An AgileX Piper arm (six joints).
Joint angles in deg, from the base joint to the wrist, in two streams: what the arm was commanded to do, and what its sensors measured. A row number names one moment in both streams.
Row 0, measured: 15.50 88.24 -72.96 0.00 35.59 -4.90
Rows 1 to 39, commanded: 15.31 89.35 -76.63 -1.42 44.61 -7.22; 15.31 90.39 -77.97 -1.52 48.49 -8.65; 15.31 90.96 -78.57 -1.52 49.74 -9.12; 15.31 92.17 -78.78 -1.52 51.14 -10.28; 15.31 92.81 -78.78 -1.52 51.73 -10.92; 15.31 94.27 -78.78 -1.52 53.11 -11.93; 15.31 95.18 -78.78 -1.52 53.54 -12.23; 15.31 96.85 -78.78 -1.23 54.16 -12.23; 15.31 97.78 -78.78 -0.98 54.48 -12.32; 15.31 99.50 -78.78 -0.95 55.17 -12.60; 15.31 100.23 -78.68 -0.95 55.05 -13.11; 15.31 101.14 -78.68 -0.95 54.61 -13.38; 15.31 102.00 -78.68 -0.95 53.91 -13.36; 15.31 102.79 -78.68 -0.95 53.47 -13.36; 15.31 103.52 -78.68 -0.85 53.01 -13.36; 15.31 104.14 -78.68 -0.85 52.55 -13.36; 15.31 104.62 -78.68 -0.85 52.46 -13.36; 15.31 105.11 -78.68 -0.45 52.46 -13.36; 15.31 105.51 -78.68 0.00 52.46 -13.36; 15.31 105.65 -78.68 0.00 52.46 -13.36; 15.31 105.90 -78.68 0.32 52.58 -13.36; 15.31 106.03 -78.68 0.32 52.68 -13.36; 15.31 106.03 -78.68 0.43 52.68 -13.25; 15.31 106.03 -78.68 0.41 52.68 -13.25; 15.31 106.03 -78.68 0.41 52.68 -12.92; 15.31 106.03 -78.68 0.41 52.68 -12.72; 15.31 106.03 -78.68 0.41 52.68 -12.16; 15.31 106.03 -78.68 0.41 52.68 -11.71; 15.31 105.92 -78.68 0.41 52.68 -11.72; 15.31 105.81 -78.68 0.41 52.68 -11.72; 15.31 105.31 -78.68 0.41 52.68 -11.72; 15.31 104.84 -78.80 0.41 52.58 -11.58; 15.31 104.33 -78.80 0.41 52.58 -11.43; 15.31 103.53 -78.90 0.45 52.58 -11.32; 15.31 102.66 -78.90 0.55 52.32 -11.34; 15.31 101.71 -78.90 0.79 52.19 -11.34; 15.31 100.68 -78.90 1.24 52.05 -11.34; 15.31 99.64 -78.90 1.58 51.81 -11.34; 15.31 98.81 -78.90 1.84 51.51 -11.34
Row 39, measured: 15.50 102.91 -78.40 1.16 52.90 -11.67
